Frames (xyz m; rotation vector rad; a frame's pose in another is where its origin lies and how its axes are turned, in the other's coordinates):
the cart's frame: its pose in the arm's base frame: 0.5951 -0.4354 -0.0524 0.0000 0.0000 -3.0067
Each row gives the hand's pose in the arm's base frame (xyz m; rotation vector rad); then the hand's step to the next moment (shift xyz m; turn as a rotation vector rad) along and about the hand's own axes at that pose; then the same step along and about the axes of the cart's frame.
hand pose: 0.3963 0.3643 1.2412 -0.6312 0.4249 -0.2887
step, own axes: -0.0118 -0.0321 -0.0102 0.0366 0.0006 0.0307
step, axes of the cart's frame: 0.0225 0.0226 0.0160 -0.0462 0.0043 0.0112
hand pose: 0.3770 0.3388 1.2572 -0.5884 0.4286 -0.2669
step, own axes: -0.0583 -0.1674 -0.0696 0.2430 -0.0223 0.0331
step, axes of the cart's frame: 0.1224 0.1311 0.0642 -0.2120 0.1194 -0.0381
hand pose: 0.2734 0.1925 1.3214 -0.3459 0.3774 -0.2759
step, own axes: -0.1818 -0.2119 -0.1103 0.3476 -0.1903 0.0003
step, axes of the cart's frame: 0.2684 0.1283 0.0401 -0.2325 0.3189 -0.0357
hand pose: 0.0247 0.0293 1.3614 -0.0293 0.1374 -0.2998
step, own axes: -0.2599 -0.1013 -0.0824 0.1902 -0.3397 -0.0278
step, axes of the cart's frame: 0.2871 -0.0184 -0.0427 -0.0248 0.3879 -0.0357
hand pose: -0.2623 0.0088 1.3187 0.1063 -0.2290 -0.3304
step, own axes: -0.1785 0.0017 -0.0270 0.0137 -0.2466 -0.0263
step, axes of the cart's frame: 0.1474 -0.0834 -0.0625 0.0883 0.2250 -0.0573
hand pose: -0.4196 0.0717 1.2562 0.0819 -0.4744 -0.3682
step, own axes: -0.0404 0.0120 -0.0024 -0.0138 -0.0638 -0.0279
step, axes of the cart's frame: 0.0246 -0.0295 -0.0176 0.0266 0.0515 -0.0410
